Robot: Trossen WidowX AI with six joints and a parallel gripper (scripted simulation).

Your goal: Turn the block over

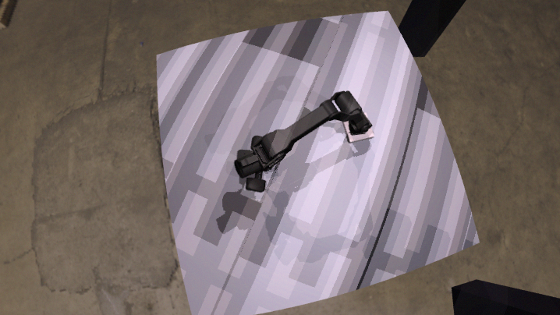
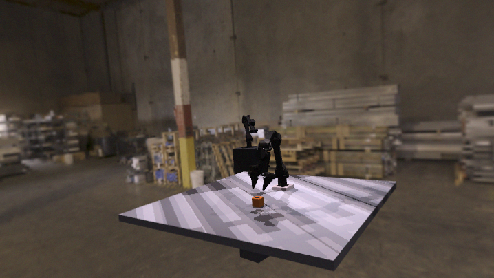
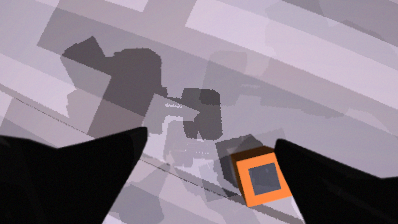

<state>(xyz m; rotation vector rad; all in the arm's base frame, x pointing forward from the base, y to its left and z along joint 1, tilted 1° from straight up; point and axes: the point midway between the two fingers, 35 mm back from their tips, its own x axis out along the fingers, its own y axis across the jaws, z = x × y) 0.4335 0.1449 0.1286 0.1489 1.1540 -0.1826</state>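
Right now my gripper tip is 8 cm above the orange block, 6 cm past it and 5 cm to the left of it.
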